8 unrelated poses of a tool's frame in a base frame.
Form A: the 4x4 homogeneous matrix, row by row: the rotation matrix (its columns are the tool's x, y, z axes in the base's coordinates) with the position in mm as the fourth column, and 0 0 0 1 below. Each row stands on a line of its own.
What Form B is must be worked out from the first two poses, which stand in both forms.
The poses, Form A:
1:
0.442 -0.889 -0.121 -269
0.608 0.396 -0.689 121
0.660 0.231 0.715 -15
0 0 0 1
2:
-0.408 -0.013 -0.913 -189
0.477 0.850 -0.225 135
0.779 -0.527 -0.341 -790
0 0 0 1
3:
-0.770 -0.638 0.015 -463
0.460 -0.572 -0.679 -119
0.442 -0.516 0.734 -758
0 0 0 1
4:
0.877 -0.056 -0.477 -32
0.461 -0.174 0.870 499
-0.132 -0.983 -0.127 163
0 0 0 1
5:
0.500 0.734 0.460 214
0.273 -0.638 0.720 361
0.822 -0.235 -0.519 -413
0 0 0 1
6:
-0.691 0.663 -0.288 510
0.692 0.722 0.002 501
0.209 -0.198 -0.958 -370
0 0 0 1
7:
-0.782 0.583 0.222 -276
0.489 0.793 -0.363 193
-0.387 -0.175 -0.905 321
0 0 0 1
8:
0.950 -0.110 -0.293 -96
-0.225 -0.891 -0.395 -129
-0.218 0.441 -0.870 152
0 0 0 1
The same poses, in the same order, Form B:
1:
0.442 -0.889 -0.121 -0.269
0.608 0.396 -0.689 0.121
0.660 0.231 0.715 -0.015
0 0 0 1

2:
-0.408 -0.013 -0.913 -0.189
0.477 0.850 -0.225 0.135
0.779 -0.527 -0.341 -0.790
0 0 0 1

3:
-0.770 -0.638 0.015 -0.463
0.460 -0.572 -0.679 -0.119
0.442 -0.516 0.734 -0.758
0 0 0 1

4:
0.877 -0.056 -0.477 -0.032
0.461 -0.174 0.870 0.499
-0.132 -0.983 -0.127 0.163
0 0 0 1

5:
0.500 0.734 0.460 0.214
0.273 -0.638 0.720 0.361
0.822 -0.235 -0.519 -0.413
0 0 0 1

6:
-0.691 0.663 -0.288 0.510
0.692 0.722 0.002 0.501
0.209 -0.198 -0.958 -0.370
0 0 0 1

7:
-0.782 0.583 0.222 -0.276
0.489 0.793 -0.363 0.193
-0.387 -0.175 -0.905 0.321
0 0 0 1

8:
0.950 -0.110 -0.293 -0.096
-0.225 -0.891 -0.395 -0.129
-0.218 0.441 -0.870 0.152
0 0 0 1

